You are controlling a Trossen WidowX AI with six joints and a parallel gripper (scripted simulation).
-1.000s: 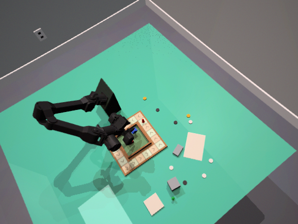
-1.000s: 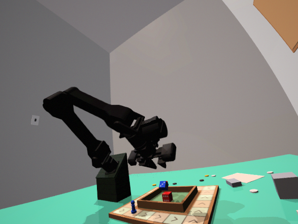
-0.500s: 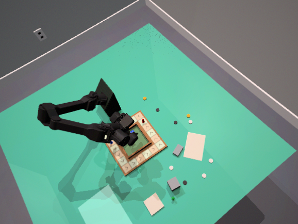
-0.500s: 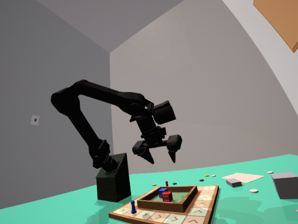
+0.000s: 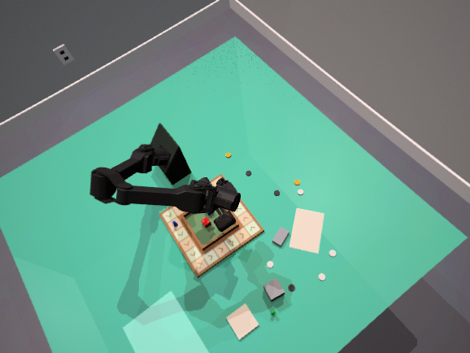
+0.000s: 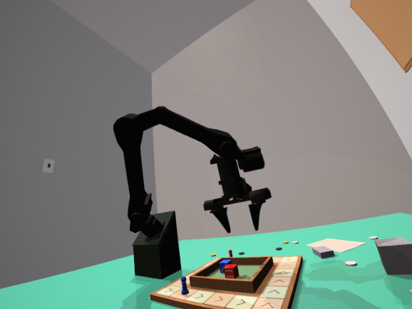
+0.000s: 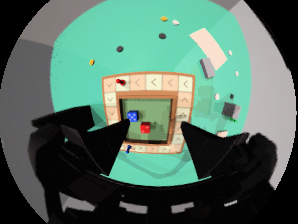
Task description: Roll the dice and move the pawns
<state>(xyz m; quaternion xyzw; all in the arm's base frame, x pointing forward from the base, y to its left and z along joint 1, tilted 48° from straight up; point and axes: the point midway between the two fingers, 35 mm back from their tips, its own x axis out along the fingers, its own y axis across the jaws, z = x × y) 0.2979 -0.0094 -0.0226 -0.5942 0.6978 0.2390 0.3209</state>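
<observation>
The red pawn is 80 mm behind my gripper tip, 90 mm to the left of it and 80 mm below it. Round my gripper tip: green piece (350 mm ahead, 80 mm to the right, 90 mm below); green tray floor (30 mm behind, 40 mm to the right, 100 mm below); blue pawn (110 mm behind, 140 mm to the right, 80 mm below).
</observation>
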